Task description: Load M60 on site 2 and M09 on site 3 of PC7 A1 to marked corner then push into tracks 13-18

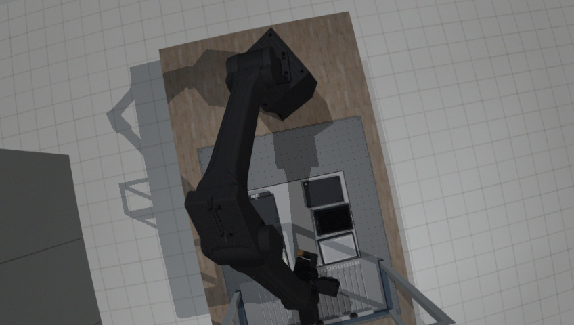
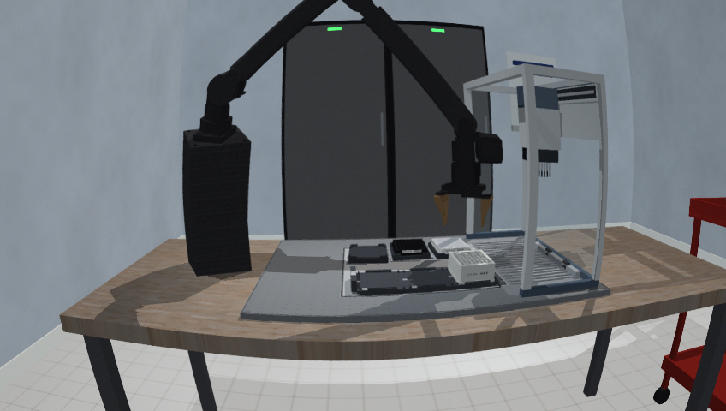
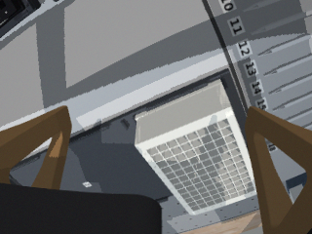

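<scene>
Right now my hand is 15 cm to the right of the nest S3, 10 cm above it and 2 cm past it. The rest, counted from my hand: black 96-well plate M06: 15 cm to the left, 13 cm behind, 9 cm below; then dark carrier PC7: 12 cm to the right, 10 cm behind, 9 cm below; then nest S1: 24 cm behind, 12 cm to the left, 10 cm below.
</scene>
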